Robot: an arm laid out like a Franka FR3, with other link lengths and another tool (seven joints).
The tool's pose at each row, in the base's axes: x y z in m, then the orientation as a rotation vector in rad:
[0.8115, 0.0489, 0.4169, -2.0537, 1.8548, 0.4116]
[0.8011, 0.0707, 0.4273, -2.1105, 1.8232, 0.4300]
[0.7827, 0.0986, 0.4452, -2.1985, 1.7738, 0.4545]
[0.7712, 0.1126, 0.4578, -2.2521, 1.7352, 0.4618]
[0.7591, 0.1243, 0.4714, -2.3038, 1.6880, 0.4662]
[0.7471, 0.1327, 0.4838, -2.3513, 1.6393, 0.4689]
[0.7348, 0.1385, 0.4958, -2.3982, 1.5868, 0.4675]
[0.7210, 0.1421, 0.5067, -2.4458, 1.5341, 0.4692]
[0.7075, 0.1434, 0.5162, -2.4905, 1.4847, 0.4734]
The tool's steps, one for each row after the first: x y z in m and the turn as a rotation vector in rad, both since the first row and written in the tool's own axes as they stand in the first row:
[-0.0251, 0.0078, 0.0000, -0.0340, 0.0068, -0.0366]
[-0.0598, 0.0226, -0.0041, -0.0858, 0.0205, -0.0928]
[-0.0790, 0.0321, -0.0095, -0.1115, 0.0290, -0.1323]
[-0.0966, 0.0423, -0.0168, -0.1329, 0.0345, -0.1763]
[-0.1107, 0.0528, -0.0245, -0.1513, 0.0385, -0.2196]
[-0.1224, 0.0638, -0.0329, -0.1672, 0.0431, -0.2652]
[-0.1318, 0.0766, -0.0413, -0.1863, 0.0478, -0.3103]
[-0.1385, 0.0893, -0.0495, -0.2066, 0.0521, -0.3516]

